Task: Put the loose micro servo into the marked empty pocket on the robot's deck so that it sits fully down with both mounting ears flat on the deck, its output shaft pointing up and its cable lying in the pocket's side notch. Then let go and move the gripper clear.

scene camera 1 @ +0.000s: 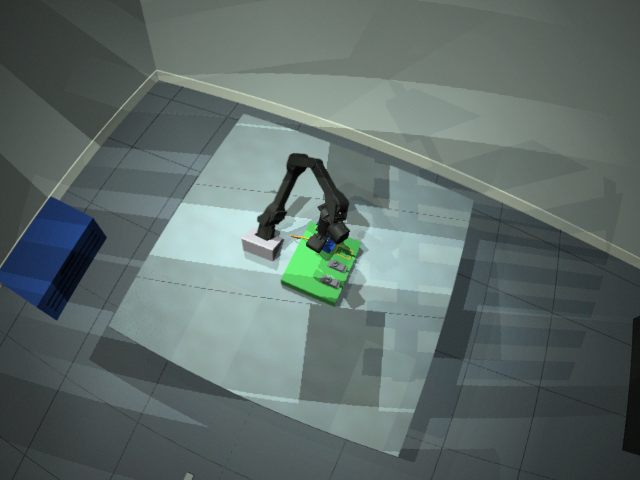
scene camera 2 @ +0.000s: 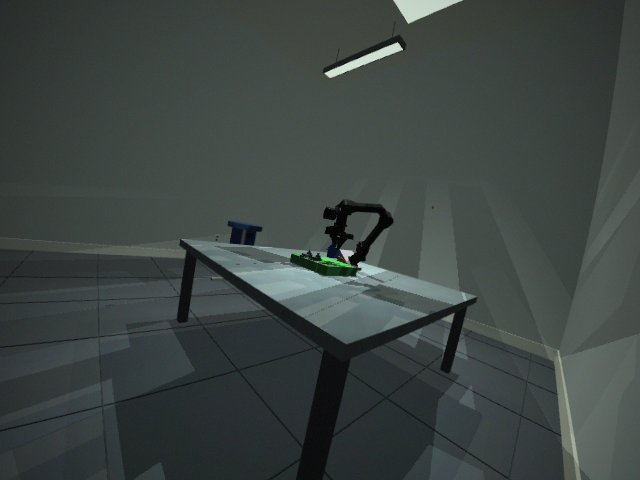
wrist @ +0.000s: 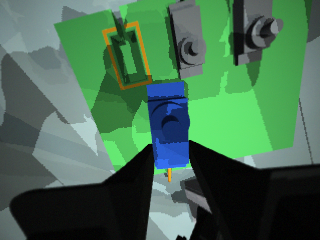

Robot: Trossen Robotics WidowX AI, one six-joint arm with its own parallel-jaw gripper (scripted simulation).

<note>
The pictures show: my gripper, a blue micro servo and a green deck.
</note>
